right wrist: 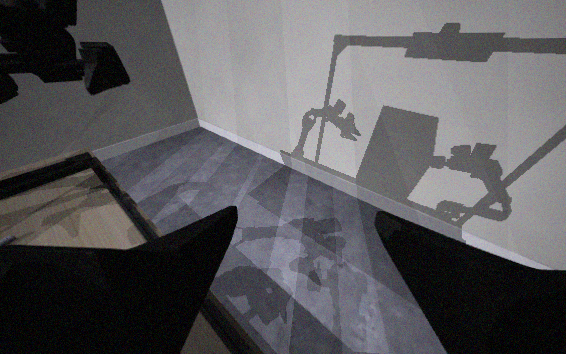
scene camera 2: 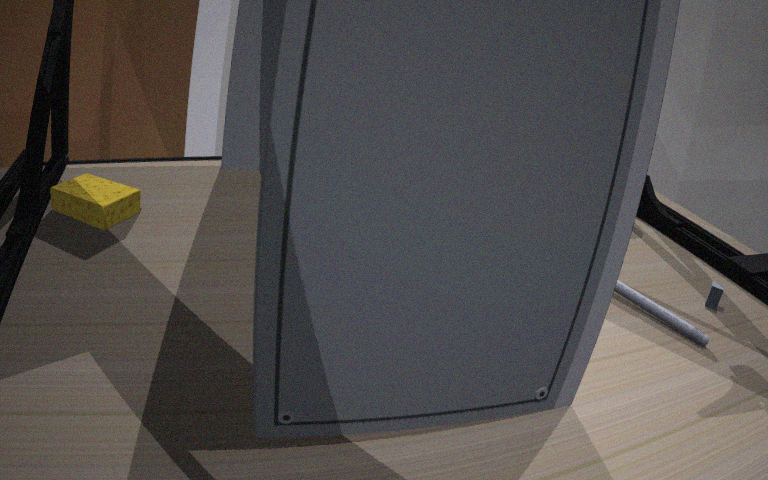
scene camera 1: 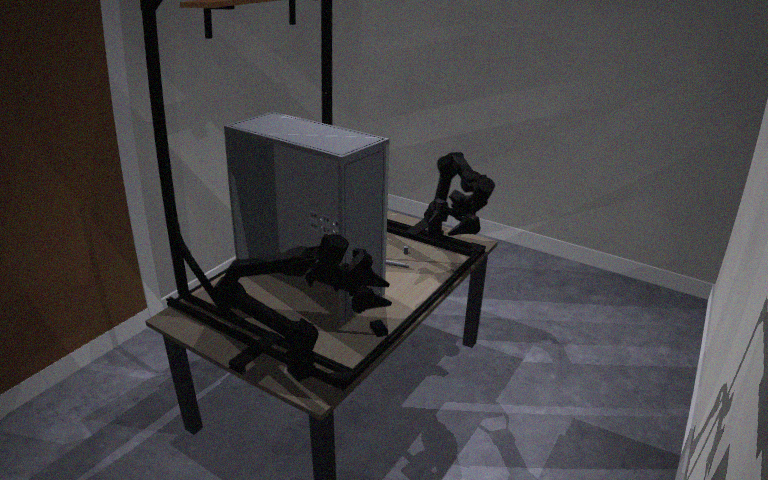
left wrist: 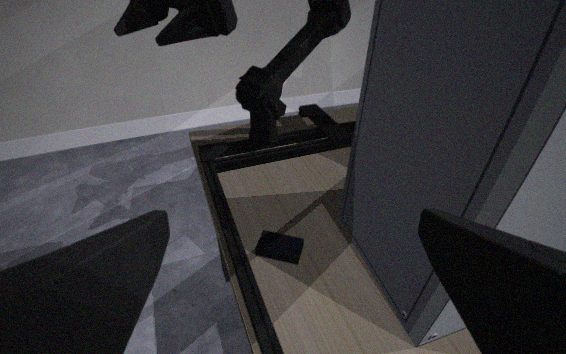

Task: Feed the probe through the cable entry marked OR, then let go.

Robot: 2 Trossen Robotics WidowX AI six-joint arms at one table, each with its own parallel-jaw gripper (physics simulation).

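Places are measured from the left arm's base along level axes (x ahead, y left, z up), in millimetres.
Pixels of known places: left gripper, fingertip midpoint: [right wrist: 46,96] [scene camera 1: 438,229] [left wrist: 296,222]; right gripper, fingertip midpoint: [right wrist: 305,214] [scene camera 1: 390,294] [left wrist: 135,37]; left arm's base, link origin: [scene camera 1: 434,233]; right arm's base, link origin: [scene camera 1: 301,366] [left wrist: 263,136].
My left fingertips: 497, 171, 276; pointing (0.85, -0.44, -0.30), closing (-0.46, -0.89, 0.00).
For each thing: its top centre in the pictures, then the offset to it from my left fingertips, as dx, dy, dz.
- tall grey cabinet, top centre: [scene camera 1: 302,131] +48, -460, +270
- probe, top centre: [scene camera 2: 634,280] [scene camera 1: 381,257] -198, -281, -270
- black block, top centre: [left wrist: 280,243] [scene camera 1: 379,326] +202, -108, -279
- small grey block, top centre: [scene camera 2: 718,285] [scene camera 1: 405,246] -317, -227, -268
- yellow sponge, top centre: [scene camera 2: 94,188] +293, -612, -267
A tall grey cabinet [scene camera 1: 362,198] [scene camera 2: 453,226] [left wrist: 425,150] stands upright on the table. Small marks or holes [scene camera 1: 323,221] show on its broad side in scene camera 1, too small to read; OR cannot be made out. A thin grey rod, seemingly the probe [scene camera 1: 398,263] [scene camera 2: 661,314], lies on the table beside the cabinet, partly hidden by it. My right gripper [scene camera 1: 389,293] [right wrist: 305,214] [left wrist: 135,37] is open and empty in front of the cabinet, above the table. My left gripper [left wrist: 296,222] is open and empty, beyond the cabinet at the table's far end.
A black block [scene camera 1: 378,327] [left wrist: 280,247] lies near the table's front rail. A small grey block [scene camera 1: 406,250] [scene camera 2: 714,296] stands near the rod. A yellow sponge [scene camera 2: 96,200] lies left of the cabinet in scene camera 2. Black rails [scene camera 1: 438,285] edge the table.
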